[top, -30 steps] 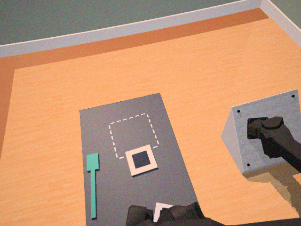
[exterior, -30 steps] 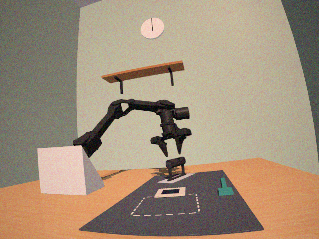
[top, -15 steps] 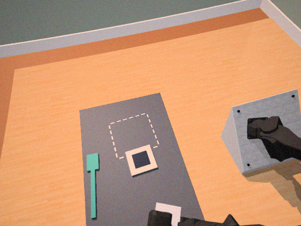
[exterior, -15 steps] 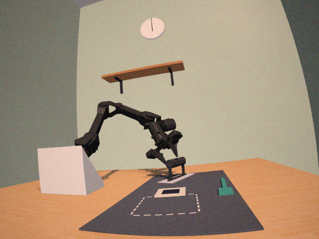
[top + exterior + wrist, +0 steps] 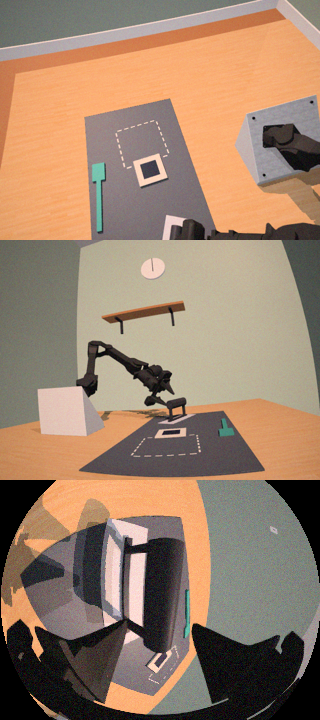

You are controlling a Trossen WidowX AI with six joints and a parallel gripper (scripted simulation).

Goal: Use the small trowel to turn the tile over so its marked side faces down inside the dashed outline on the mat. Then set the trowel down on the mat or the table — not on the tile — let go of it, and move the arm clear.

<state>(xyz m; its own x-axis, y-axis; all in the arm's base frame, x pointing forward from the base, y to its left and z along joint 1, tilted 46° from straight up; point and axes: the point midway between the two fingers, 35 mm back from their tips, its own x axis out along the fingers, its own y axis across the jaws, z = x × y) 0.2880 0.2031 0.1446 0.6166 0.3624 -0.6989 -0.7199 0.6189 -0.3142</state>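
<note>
Now: gripper tip 200 mm to the left of the grey mat, 110 mm above it and 80 mm short of it. Round my gripper tip: trowel (220 mm ahead, 210 mm to the right, 80 mm below); tile (240 mm to the right, 80 mm below, 60 mm ahead).
</note>
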